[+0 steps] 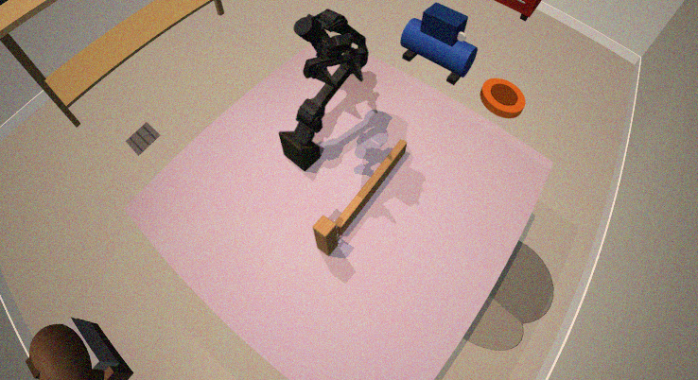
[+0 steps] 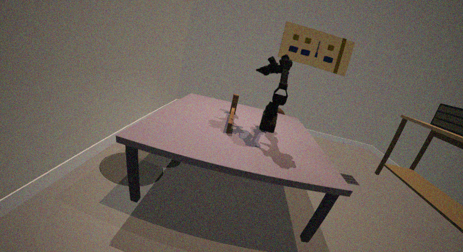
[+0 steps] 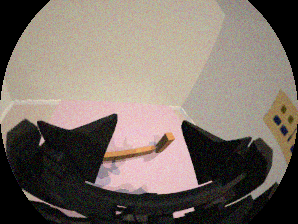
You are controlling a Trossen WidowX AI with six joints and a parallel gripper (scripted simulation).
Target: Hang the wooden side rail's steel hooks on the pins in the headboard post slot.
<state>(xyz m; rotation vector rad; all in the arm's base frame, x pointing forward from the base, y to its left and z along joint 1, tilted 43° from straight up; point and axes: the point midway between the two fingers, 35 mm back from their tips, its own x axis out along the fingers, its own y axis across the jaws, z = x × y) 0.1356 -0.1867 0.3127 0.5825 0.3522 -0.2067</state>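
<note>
My gripper tip is now 140 mm short of the upright headboard post, 270 mm to the left of it and 360 mm above it.
</note>
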